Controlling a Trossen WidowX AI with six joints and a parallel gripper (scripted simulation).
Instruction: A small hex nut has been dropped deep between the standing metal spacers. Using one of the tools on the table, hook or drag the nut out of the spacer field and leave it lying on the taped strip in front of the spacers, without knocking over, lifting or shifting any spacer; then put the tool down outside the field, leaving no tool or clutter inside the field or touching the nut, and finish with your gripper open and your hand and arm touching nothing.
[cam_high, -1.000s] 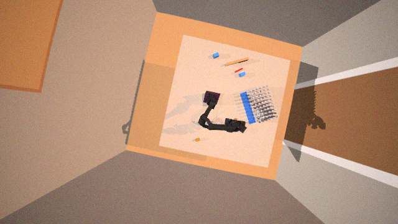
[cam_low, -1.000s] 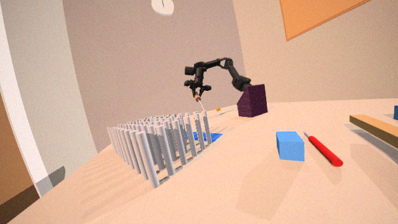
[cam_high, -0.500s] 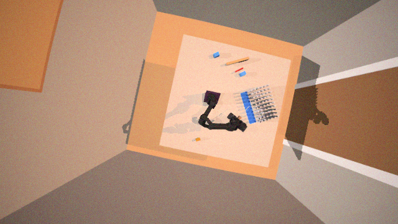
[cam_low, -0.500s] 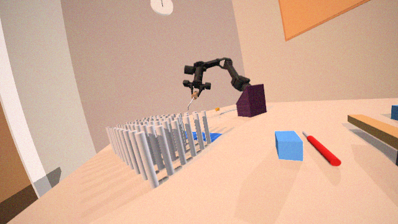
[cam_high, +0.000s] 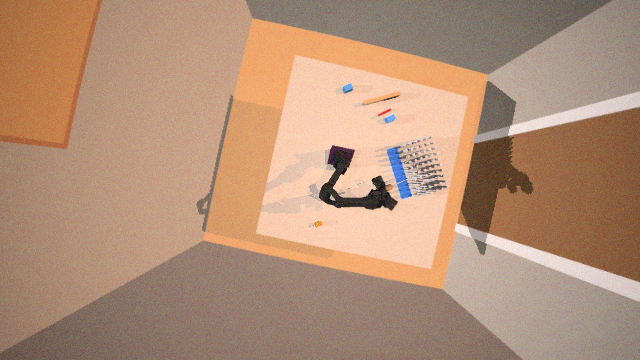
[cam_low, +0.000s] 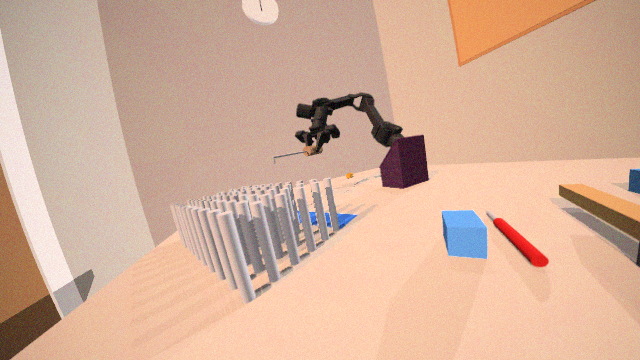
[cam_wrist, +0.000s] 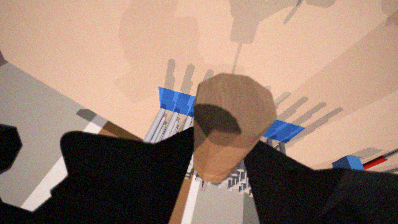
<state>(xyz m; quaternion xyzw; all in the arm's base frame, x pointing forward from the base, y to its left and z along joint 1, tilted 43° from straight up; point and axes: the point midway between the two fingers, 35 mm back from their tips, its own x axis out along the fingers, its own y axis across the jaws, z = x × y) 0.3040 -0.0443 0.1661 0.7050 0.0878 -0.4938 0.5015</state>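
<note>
Right now my gripper tip is 13 cm short of the blue taped strip, 14 cm to the right of it and 18 cm above it. From my gripper tip the other things lie so: red-handled tool: 12 cm behind, 50 cm to the left, 18 cm below; then small orange object: 34 cm behind, 36 cm to the right, 17 cm below; then brown wooden-handled tool: 8 cm ahead, 6 cm to the left.
</note>
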